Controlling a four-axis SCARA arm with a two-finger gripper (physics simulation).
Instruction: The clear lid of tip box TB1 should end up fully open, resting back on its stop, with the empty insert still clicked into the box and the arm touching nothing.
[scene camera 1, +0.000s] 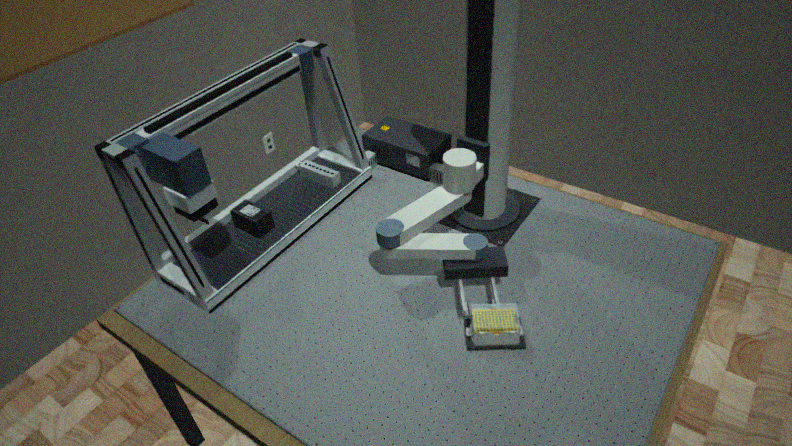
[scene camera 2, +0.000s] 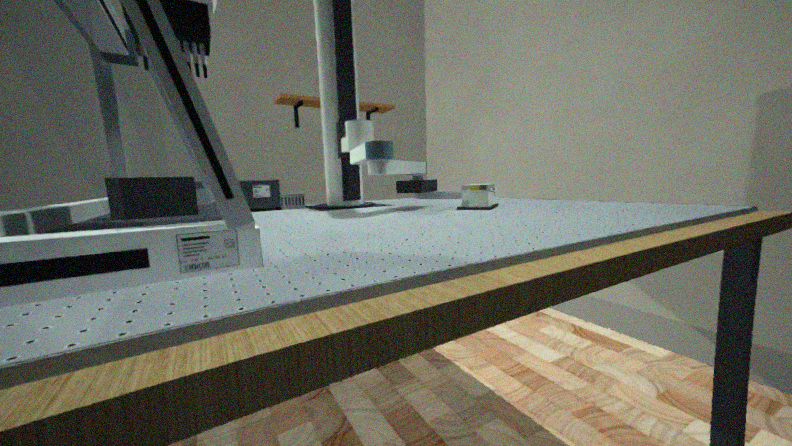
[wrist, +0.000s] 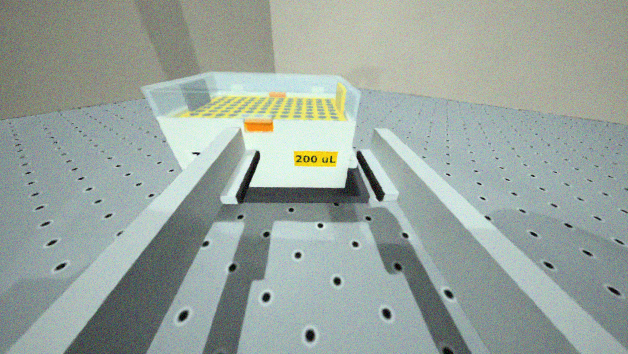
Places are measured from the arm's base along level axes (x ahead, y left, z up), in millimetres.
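Pixels of known places: gripper, fingertip midpoint: (scene camera 1: 481, 312) (scene camera 2: 464, 194) (wrist: 309, 142); arm's base, link origin: (scene camera 1: 483, 210).
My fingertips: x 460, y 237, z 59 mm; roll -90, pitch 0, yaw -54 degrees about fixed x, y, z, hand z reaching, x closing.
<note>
Ahead of a thing's pixels: the offset from my fingertips to its top centre. "pt": to the spot under its first point. Level surfaces: height alone.
Tip box TB1 @(dz +31, dx +17, dy +49 mm) (scene camera 1: 497, 338) (scene camera 2: 477, 198) (wrist: 280, 145) is a white box with an orange latch and a yellow "200 uL" label. It stands upright in a dark holder (scene camera 1: 494, 347) (wrist: 310, 195). Its clear lid @(pt dz +31, dx -11, dy +32 mm) (scene camera 1: 494, 306) (wrist: 280, 80) is down over the box. The yellow insert @(dz +28, dx +17, dy +49 mm) (scene camera 1: 494, 320) (wrist: 280, 107) sits level in the box under the lid. My gripper (scene camera 1: 481, 311) (wrist: 309, 142) is shut at its narrowest, with an empty gap between the fingers. In the wrist view its left finger overlaps the box front, and its right finger is beside the box corner. Contact cannot be told.
A metal-framed machine @(pt dz -46, dx +80, dy -661 mm) (scene camera 1: 288, 255) with a blue-grey head @(pt dz +437, dx +315, dy -703 mm) (scene camera 1: 176, 163) stands at the left of the perforated table @(dz -45 mm) (scene camera 1: 343, 376). A dark box @(pt dz +69, dx -541, dy -604 mm) (scene camera 1: 407, 141) stands behind the arm, beside the arm's column (scene camera 1: 501, 121) (scene camera 2: 331, 110). The arm's links (scene camera 1: 423, 213) fold towards the left in scene camera 1.
</note>
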